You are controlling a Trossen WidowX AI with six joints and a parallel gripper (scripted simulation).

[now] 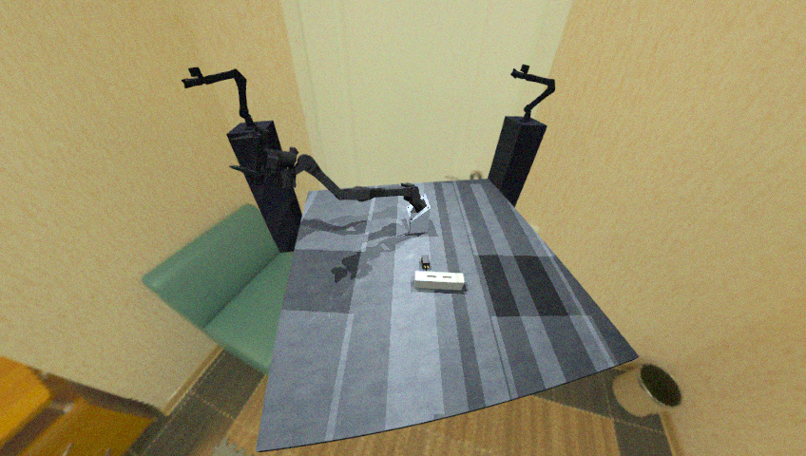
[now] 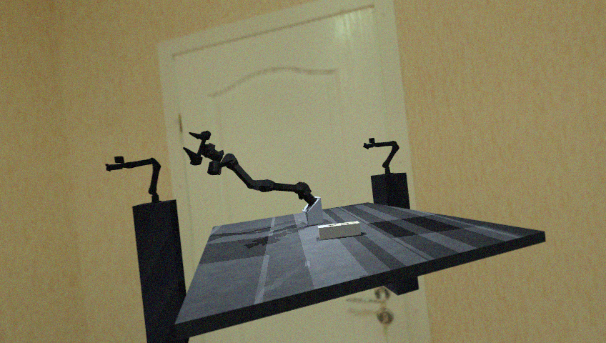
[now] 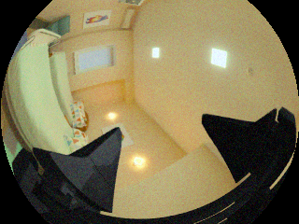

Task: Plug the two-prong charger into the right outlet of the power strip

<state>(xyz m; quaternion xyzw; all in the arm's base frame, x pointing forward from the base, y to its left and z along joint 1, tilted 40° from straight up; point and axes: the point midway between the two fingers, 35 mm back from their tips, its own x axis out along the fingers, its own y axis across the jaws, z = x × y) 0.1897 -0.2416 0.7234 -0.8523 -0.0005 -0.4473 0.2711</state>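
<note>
My gripper tip is now 64 cm to the right of the black two-prong charger, 53 cm above it and 9 cm short of it.
</note>
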